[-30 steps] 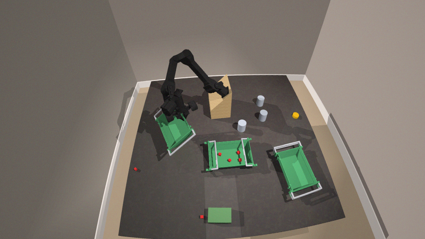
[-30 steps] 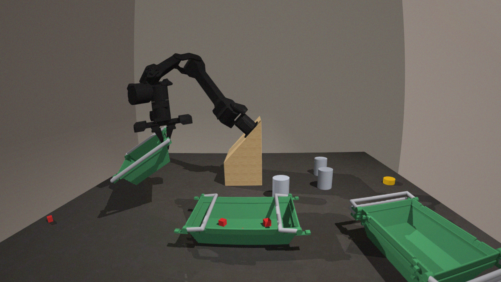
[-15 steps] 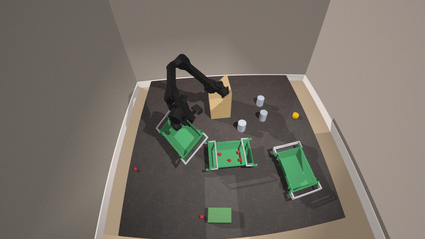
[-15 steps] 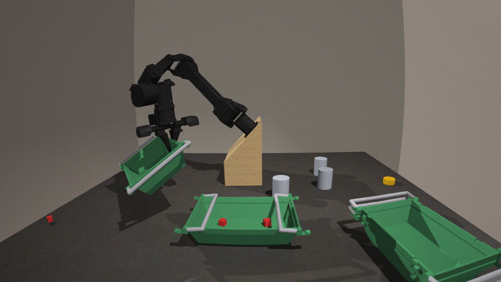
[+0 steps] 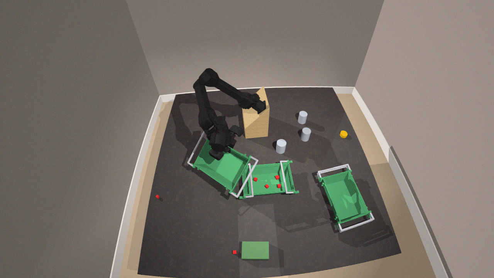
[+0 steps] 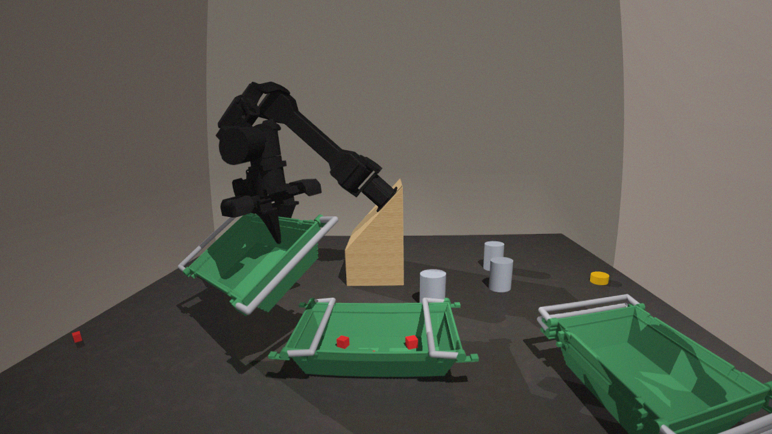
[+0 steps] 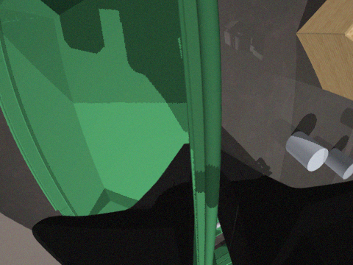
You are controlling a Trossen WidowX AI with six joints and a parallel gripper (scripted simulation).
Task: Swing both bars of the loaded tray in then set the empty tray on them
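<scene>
The tray lies 60 mm ahead of my gripper tip and 50 mm to the right of it. Round my gripper tip: flat green slab 450 mm ahead, 150 mm below, 110 mm to the left; then yellow disc 720 mm to the left, 220 mm behind, 160 mm below.
</scene>
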